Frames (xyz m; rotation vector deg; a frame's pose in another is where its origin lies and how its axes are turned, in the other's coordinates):
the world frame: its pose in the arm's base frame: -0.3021 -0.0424 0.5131 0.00 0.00 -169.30
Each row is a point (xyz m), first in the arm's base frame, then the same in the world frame.
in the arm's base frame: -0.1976 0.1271 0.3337
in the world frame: -0.1342 -0.1472 -0.1794
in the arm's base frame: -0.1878 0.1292 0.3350
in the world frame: -0.1442 -0.1474 -0.1781
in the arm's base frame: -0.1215 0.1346 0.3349
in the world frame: -0.2103 -0.1404 -0.1782
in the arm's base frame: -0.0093 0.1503 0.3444
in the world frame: -0.3235 -0.1350 -0.1687
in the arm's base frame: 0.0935 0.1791 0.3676
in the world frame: -0.4298 -0.1442 -0.1455
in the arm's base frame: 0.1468 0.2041 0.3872
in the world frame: -0.4869 -0.1589 -0.1259
